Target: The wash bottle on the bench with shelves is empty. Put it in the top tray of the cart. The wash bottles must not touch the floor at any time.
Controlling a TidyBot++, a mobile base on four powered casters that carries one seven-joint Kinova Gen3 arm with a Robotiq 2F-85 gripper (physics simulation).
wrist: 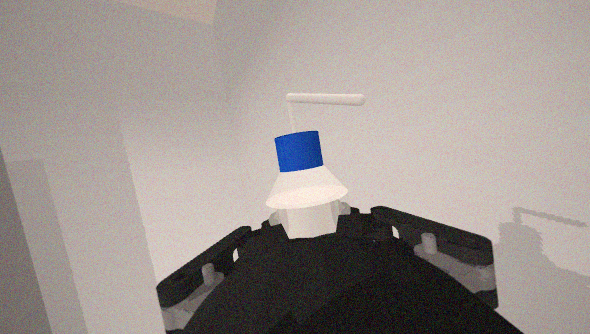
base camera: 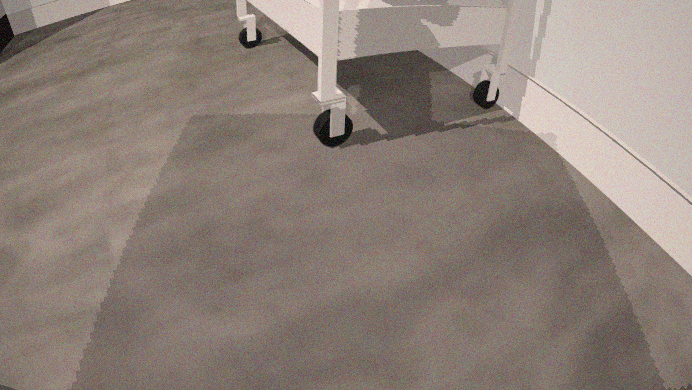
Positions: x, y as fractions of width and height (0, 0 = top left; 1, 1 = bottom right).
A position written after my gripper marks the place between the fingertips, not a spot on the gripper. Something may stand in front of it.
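I can see my gripper (wrist: 0.52, 0.64), and in the same wrist view there is a white wash bottle (wrist: 0.52, 0.59). The bottle is out of frame in the base camera view. A white cart (base camera: 0.48, 0.10) is visible to me as well.
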